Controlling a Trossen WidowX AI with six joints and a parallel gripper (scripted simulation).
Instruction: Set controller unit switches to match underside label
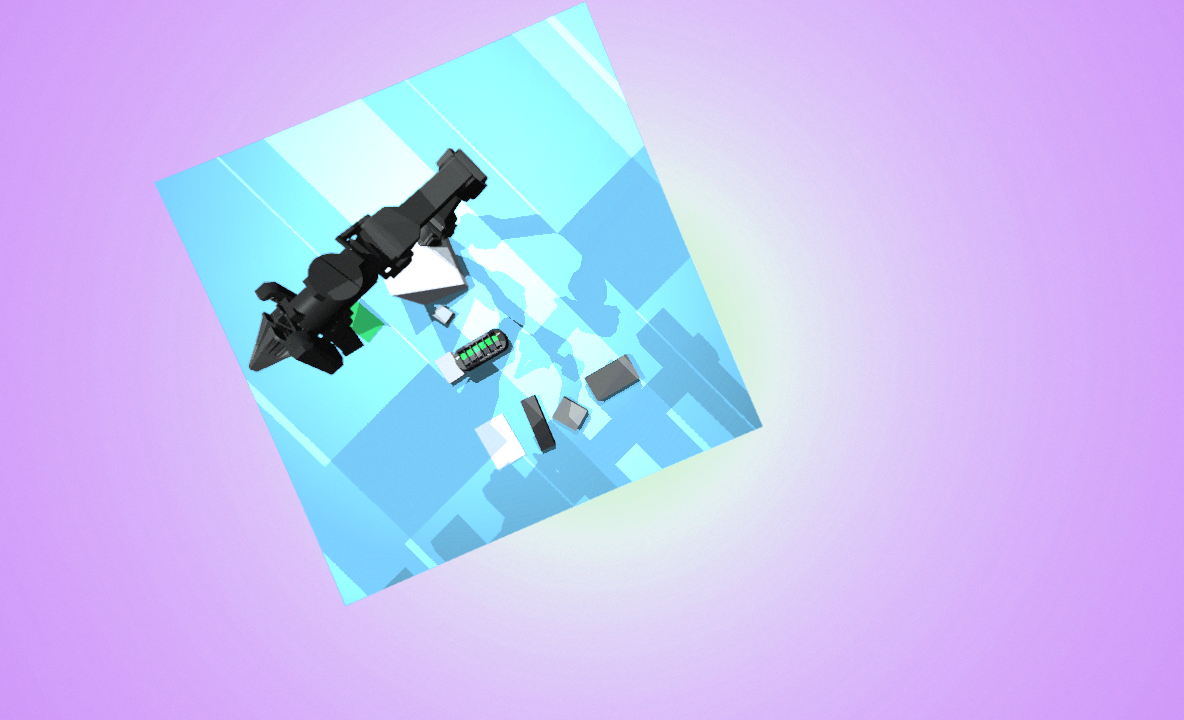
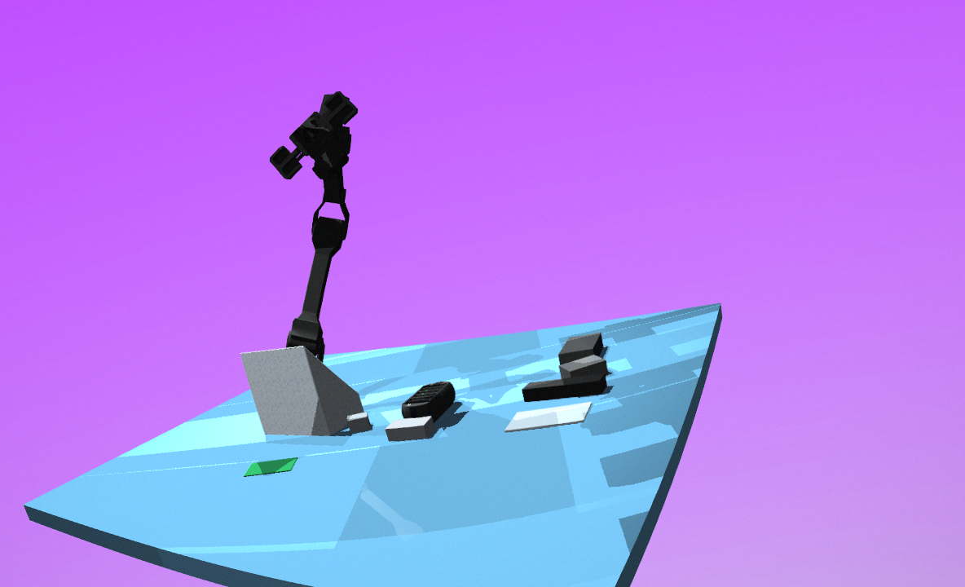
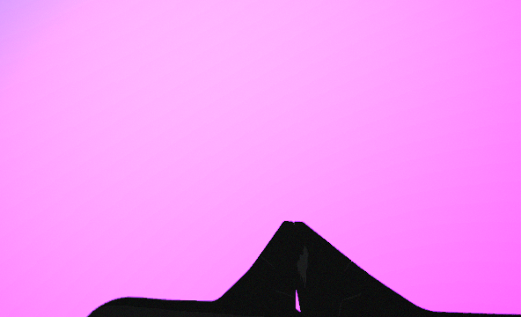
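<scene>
Right now my gripper tip is 40 mm short of the light grey block, 60 mm to the right of it and 570 mm above it. Also, from my gripper tip: white-grey cube 110 mm behind, 100 mm to the left, 570 mm below; then green tile 170 mm behind, 130 mm to the right, 590 mm below; then white plate 290 mm ahead, 120 mm to the left, 580 mm below.
</scene>
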